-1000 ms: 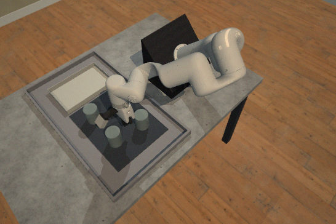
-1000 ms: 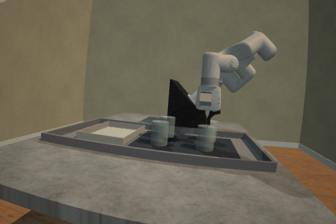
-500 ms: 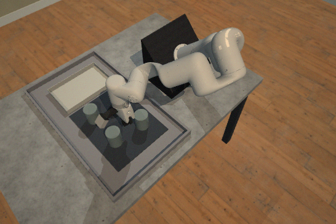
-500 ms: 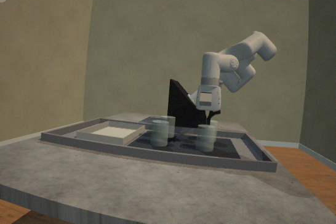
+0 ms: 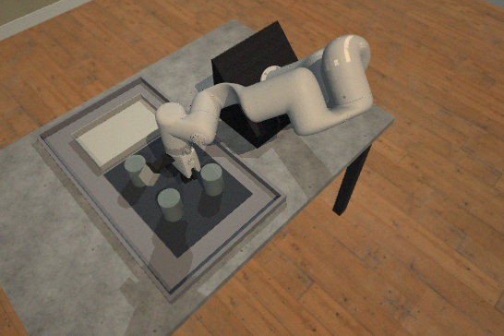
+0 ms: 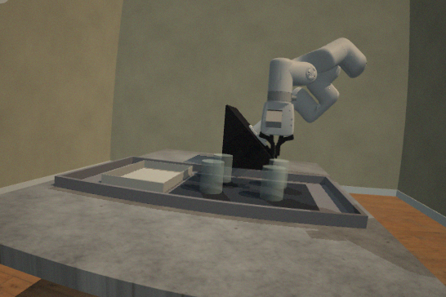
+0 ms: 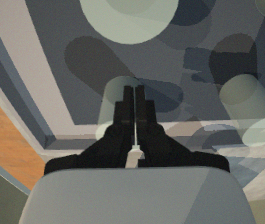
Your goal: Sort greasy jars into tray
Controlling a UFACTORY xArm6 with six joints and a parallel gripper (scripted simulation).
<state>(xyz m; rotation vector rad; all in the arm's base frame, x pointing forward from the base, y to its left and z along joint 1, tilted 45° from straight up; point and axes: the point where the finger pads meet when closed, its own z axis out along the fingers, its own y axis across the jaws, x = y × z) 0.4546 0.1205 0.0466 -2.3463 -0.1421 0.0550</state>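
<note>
My gripper is now 1 cm short of the dark mat, 8 cm to the left of it and 13 cm above it. From my hand the other things lie so: cream tray: 4 cm ahead, 40 cm to the right, 12 cm below.
</note>
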